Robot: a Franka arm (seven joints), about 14 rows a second.
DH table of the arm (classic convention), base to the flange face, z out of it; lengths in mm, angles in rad. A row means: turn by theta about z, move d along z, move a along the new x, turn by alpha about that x. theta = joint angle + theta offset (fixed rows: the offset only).
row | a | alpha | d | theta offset
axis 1 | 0.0 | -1.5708 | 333.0 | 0.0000
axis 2 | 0.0 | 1.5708 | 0.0 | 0.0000
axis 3 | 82.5 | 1.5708 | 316.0 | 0.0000
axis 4 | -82.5 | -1.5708 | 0.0 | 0.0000
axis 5 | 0.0 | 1.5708 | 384.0 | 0.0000
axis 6 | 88.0 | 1.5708 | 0.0 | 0.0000
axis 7 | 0.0 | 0.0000 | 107.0 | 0.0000
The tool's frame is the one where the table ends.
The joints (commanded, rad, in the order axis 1, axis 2, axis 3, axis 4, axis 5, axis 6, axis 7), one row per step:
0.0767 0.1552 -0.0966 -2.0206 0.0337 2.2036 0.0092
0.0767 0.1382 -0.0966 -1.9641 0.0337 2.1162 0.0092
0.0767 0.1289 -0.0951 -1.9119 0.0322 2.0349 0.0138
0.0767 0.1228 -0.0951 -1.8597 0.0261 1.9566 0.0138
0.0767 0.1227 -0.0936 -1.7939 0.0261 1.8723 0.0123
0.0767 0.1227 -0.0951 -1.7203 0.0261 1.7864 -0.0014
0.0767 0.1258 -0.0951 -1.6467 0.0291 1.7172 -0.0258
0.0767 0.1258 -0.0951 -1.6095 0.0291 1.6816 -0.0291
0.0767 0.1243 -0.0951 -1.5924 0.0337 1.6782 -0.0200
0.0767 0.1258 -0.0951 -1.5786 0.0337 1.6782 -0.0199
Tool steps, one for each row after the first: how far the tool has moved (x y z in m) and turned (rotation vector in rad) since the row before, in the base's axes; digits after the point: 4 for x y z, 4 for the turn. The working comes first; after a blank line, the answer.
Tool pose at each row, in the base's axes (x y z in m, rotation vector in rad; the steps are taken from these numbers as rounded here):
0.5840 -0.0091 0.3778 -3.1280 0.0740 -0.0449
0.5875 -0.0086 0.4057 -3.1251 0.0709 -0.0230
0.5894 -0.0074 0.4282 -3.1242 0.0718 0.0081
0.5906 -0.0074 0.4495 -3.1282 0.0653 0.0395
0.5929 -0.0060 0.4735 -3.1269 0.0579 0.0683
0.5943 -0.0063 0.5013 -3.1259 0.0358 0.0874
0.5961 -0.0055 0.5287 -3.1225 -0.0044 0.0848
0.5958 -0.0052 0.5434 -3.1223 -0.0112 0.0823
0.5967 -0.0047 0.5522 -3.1187 0.0033 0.0585
0.5981 -0.0046 0.5578 -3.1193 0.0030 0.0393

0.0035 0.0005 0.0279 0.0035 0.0139 0.0021
0.0019 0.0012 0.0225 0.0014 0.0199 -0.0004
0.0012 0.0000 0.0213 -0.0036 0.0201 0.0044
0.0023 0.0014 0.0240 0.0014 0.0184 0.0048
0.0014 -0.0003 0.0278 0.0014 0.0121 0.0142
0.0018 0.0008 0.0274 0.0044 -0.0018 0.0256
-0.0003 0.0003 0.0147 0.0004 -0.0016 0.0043
0.0009 0.0005 0.0088 0.0040 -0.0151 -0.0095
0.0014 0.0001 0.0056 -0.0003 -0.0123 0.0001

